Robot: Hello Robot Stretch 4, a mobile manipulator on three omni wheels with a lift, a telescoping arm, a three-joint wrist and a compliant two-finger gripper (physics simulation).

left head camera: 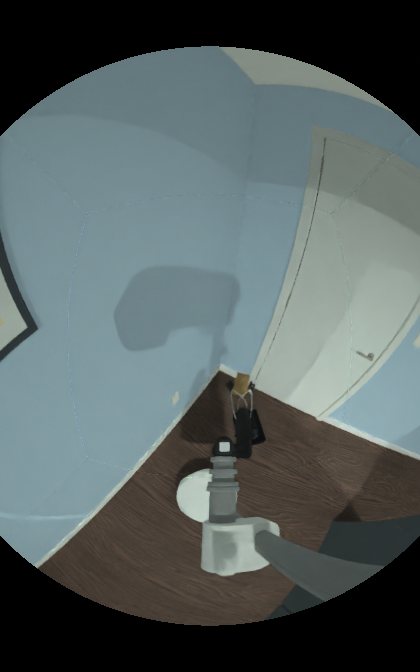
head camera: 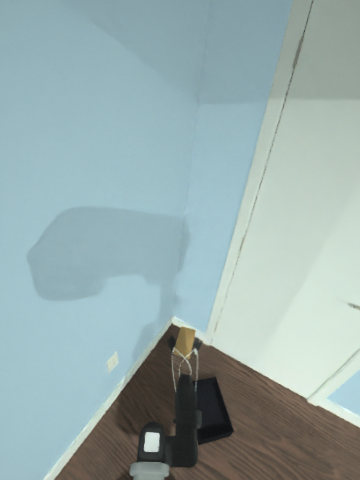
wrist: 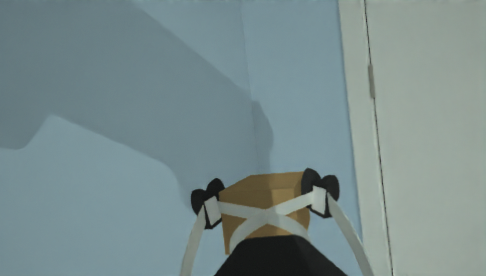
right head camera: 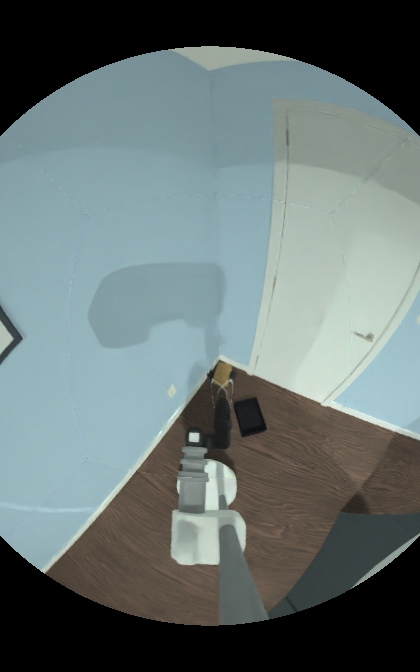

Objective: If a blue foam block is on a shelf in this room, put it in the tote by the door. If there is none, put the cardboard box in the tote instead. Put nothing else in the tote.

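Frame: origin at the robot's base, x ahead, y left, z up, level; metres.
Where they show: gripper, fingertip midpoint: [head camera: 184, 337] [wrist: 263, 188].
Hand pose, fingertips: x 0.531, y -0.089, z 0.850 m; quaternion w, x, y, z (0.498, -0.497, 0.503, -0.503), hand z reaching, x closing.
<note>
Things, the pixels of their top centre, and the offset from my fingertips. "spot": a spot on its surface instead.
- brown cardboard box at its top centre: [wrist: 267, 177] [head camera: 186, 337] dz +0.012, dx -0.009, dy -0.005 m
- black tote at a spot on its surface: [head camera: 215, 438] spot: dz -0.827, dx -0.106, dy -0.275 m
The brown cardboard box [head camera: 185, 337] [left head camera: 242, 382] [right head camera: 223, 373] [wrist: 270, 182] is held off the floor between the fingertips of my gripper [head camera: 185, 344] [left head camera: 241, 386] [right head camera: 221, 375] [wrist: 263, 188], which is shut on it. The black tote [head camera: 215, 438] [left head camera: 261, 425] [right head camera: 253, 433] lies on the floor near the door. In the head camera view the tote is partly hidden by the wrist. In the right head view it shows fully, right of the gripper and nearer to the robot's base than the box. No blue foam block or shelf shows now.
The white door [head camera: 300, 225] [left head camera: 320, 300] [right head camera: 315, 250] is right of the blue wall corner. The left wall [head camera: 100, 150] runs close beside the arm, with a framed picture [left head camera: 31, 327] [right head camera: 16, 337] at its left. A large dark object [left head camera: 370, 540] [right head camera: 370, 540] stands at the lower right.
</note>
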